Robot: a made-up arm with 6 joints. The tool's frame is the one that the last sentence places.
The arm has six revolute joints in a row. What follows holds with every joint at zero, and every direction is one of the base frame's.
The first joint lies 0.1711 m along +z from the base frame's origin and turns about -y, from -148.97 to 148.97 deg.
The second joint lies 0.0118 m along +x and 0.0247 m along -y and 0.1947 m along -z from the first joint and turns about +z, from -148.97 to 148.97 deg.
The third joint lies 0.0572 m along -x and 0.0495 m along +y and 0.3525 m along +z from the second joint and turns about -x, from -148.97 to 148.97 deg.
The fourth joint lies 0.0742 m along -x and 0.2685 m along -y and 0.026 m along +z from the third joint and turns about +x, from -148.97 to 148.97 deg.
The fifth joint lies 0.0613 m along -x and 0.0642 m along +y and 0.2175 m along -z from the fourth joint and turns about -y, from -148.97 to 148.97 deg.
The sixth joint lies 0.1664 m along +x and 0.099 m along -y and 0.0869 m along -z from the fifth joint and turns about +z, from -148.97 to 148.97 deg.
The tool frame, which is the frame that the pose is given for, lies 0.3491 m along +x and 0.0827 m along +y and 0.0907 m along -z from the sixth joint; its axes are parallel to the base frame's.
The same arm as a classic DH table. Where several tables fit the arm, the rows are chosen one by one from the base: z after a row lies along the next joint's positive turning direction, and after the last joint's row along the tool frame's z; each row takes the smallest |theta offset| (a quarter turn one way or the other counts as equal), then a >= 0, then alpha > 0; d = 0 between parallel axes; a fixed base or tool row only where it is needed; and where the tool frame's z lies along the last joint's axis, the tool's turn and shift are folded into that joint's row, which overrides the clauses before.
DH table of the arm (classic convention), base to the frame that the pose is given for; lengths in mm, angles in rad. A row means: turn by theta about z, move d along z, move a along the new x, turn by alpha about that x. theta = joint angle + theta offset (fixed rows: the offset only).
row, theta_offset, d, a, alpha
base (fixed), 0, 171.1, 0, 1.5708
joint 1, 0, 24.7, 11.8, -1.5708
joint 2, 1.5708, 157.8, 49.5, -1.5708
joint 3, 0.0965, 0, -269.8, 3.1416
joint 4, -1.4743, -192.7, 217.5, 1.5708
joint 5, 1.5708, 34.8, 166.4, -1.5708
joint 6, 0.2326, 0, 358.8, 0
tool (fixed), -0.2326, -177.6, 0, 0
Joint limits (rad, base to tool): -2.6..2.6 -2.6..2.6 -2.6..2.6 -2.6..2.6 -2.6..2.6 -2.6..2.6

